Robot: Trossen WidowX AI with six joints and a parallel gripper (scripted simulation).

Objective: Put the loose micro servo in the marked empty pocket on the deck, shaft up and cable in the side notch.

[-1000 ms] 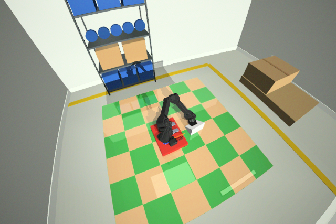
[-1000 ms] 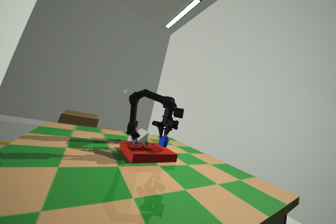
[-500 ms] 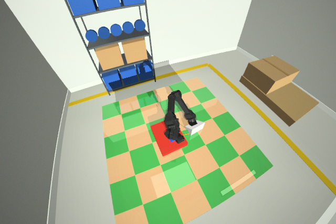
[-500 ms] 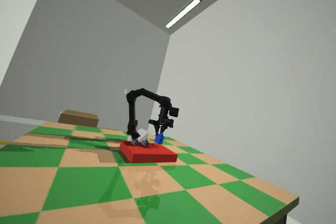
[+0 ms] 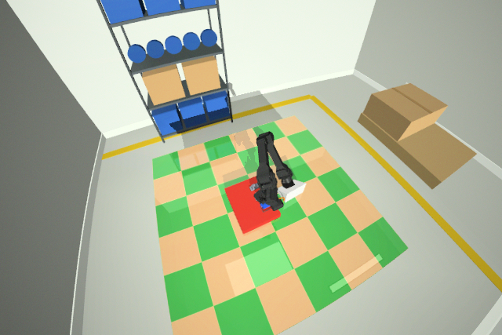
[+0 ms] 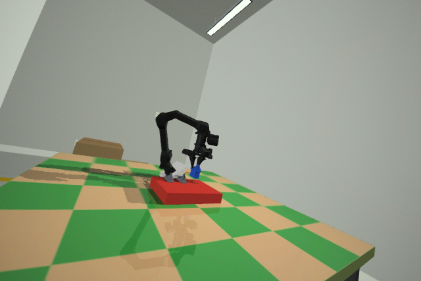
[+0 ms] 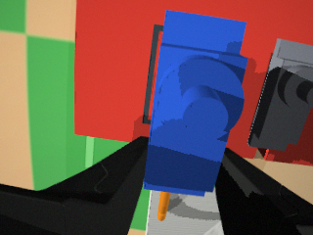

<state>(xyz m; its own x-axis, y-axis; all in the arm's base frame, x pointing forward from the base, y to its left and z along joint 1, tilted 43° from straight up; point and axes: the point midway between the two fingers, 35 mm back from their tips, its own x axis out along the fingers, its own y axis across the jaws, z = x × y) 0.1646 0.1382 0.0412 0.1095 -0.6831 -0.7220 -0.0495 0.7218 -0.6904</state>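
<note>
My gripper tip is 120 mm short of the red deck, 100 mm above it and 70 mm to the left of it.
</note>
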